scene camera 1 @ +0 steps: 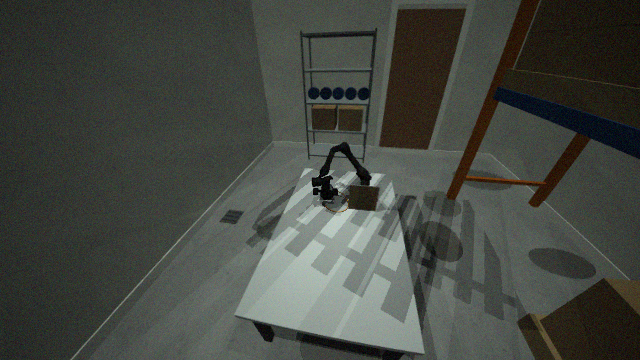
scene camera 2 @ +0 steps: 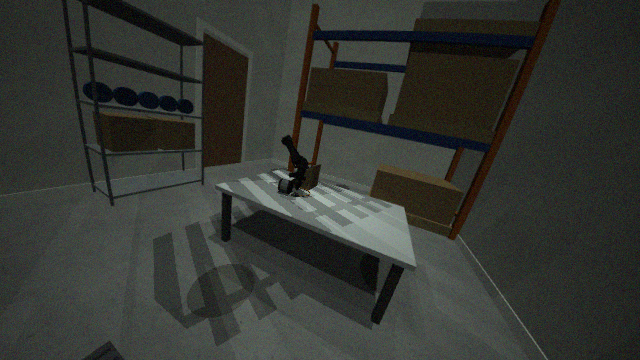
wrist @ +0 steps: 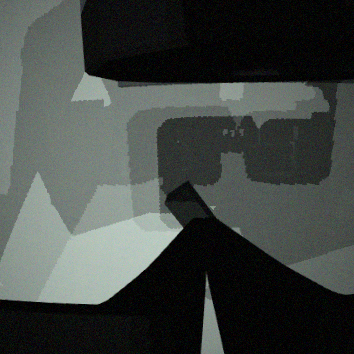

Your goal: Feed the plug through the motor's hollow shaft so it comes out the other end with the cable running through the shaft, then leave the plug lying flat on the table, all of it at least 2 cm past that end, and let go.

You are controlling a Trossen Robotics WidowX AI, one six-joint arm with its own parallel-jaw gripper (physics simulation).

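Where they show: gripper, between the fingertips: (scene camera 1: 324,199) (scene camera 2: 296,190) (wrist: 203,228); arm's base, origin of its link: (scene camera 1: 365,188) (scene camera 2: 307,171).
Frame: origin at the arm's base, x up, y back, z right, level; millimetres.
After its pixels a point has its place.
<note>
The dark, block-shaped plug (wrist: 186,204) @[z -106, x -127, y -297 mm] lies at a slant over the table in the wrist view. Its near part is hidden behind my fingertips. My gripper (wrist: 203,228) @[z -100, x -93, y -291 mm] (scene camera 1: 328,198) @[z -100, x -93, y -291 mm] is shut, with its fingertips meeting just above and over the plug; no part of the plug shows between them. The orange cable (scene camera 1: 337,211) @[z -159, x -135, y -178 mm] makes a loop on the table (scene camera 1: 285,280) @[z -752, x -141, y -340 mm] (scene camera 2: 392,240) @[z -852, x -141, y -354 mm] beside the gripper in scene camera 1; it is hidden in the wrist view. I cannot make out the motor or its hollow shaft in these dim views.
A brown upright panel (scene camera 1: 363,198) @[z -92, x -27, y -1 mm] (scene camera 2: 313,176) @[z -96, x -19, y -42 mm] stands on the table close to the arm and the cable loop. Striped shadows cross the table top. A grey shelf unit (scene camera 1: 304,75) stands behind the table, and an orange and blue rack (scene camera 2: 306,75) stands beyond its far side.
</note>
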